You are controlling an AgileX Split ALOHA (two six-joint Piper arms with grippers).
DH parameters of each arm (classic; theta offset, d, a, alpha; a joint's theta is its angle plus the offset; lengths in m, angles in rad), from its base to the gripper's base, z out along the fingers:
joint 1: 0 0.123 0 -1.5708
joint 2: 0.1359 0 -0.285 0
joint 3: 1.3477 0 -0.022 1.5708
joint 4: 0 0.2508 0 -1.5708
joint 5: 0 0 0.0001 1.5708
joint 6: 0 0.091 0 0
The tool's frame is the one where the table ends.
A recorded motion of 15 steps. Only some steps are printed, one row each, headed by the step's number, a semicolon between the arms.
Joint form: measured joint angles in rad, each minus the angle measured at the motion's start. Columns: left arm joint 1, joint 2, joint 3, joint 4, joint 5, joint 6; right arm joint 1, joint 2, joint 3, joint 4, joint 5, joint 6.
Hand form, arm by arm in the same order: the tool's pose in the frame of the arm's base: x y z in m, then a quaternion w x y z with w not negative. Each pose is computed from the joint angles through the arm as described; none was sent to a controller.
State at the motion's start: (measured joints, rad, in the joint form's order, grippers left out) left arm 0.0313 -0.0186 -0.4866 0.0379 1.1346 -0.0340; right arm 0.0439 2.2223 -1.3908 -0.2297 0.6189 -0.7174
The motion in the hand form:
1: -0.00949 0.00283 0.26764 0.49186 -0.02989 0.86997 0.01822; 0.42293 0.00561 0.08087 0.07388 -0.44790 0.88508 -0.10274
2: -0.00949 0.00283 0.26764 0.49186 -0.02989 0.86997 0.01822; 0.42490 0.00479 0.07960 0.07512 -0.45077 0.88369 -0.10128
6: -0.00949 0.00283 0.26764 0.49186 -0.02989 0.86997 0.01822; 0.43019 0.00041 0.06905 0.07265 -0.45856 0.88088 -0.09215
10: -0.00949 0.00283 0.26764 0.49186 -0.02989 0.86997 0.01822; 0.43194 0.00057 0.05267 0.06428 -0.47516 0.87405 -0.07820
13: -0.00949 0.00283 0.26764 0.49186 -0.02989 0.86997 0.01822; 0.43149 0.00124 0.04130 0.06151 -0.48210 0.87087 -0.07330
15: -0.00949 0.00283 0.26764 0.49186 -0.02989 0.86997 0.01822; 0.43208 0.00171 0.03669 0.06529 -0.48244 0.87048 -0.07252
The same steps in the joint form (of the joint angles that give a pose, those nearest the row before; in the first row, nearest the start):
1: 0.0000 0.0000 0.0000 0.0000 0.0000 0.0000; -0.0038 0.0080 -0.0090 0.0128 -0.0018 -0.0156
2: 0.0000 0.0000 0.0000 0.0000 0.0000 0.0000; -0.0070 0.0158 -0.0185 0.0215 -0.0027 -0.0318
6: 0.0000 0.0000 0.0000 0.0000 0.0000 0.0000; -0.0217 0.0553 -0.0484 0.0545 -0.0051 -0.0874
10: 0.0000 0.0000 0.0000 0.0000 0.0000 0.0000; -0.0259 0.1019 -0.0663 0.0911 -0.0105 -0.1540
13: 0.0000 0.0000 0.0000 0.0000 0.0000 0.0000; -0.0259 0.1288 -0.0663 0.1007 -0.0290 -0.1748
15: 0.0000 0.0000 0.0000 0.0000 0.0000 0.0000; -0.0259 0.1400 -0.0663 0.1065 -0.0466 -0.1792

